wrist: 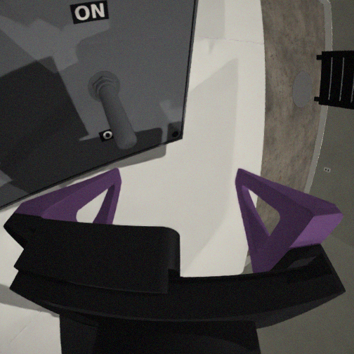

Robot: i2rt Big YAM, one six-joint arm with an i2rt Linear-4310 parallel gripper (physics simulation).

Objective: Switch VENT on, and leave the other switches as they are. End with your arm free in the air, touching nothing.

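Observation:
A grey toggle switch (117, 117) sticks out of the dark grey panel (145, 30) in the upper left of the wrist view. Its lever slants down from a round nut, and its tip is beside a small label (106, 135) that the lever partly covers. An ON label (89, 12) is above the switch. The VENT name plate does not show in this view. My gripper (177, 174) is open and empty, its purple fingers wide apart. It is below and to the right of the lever in the view, with the left fingertip just below the panel's lower edge, apart from the lever.
A white surface (215, 150) lies beyond the panel and between the fingers. A brown mottled surface (290, 135) with a grey round patch (302, 89) is at the right. A black slatted object (337, 80) is at the far right edge. Shadows fall across the panel.

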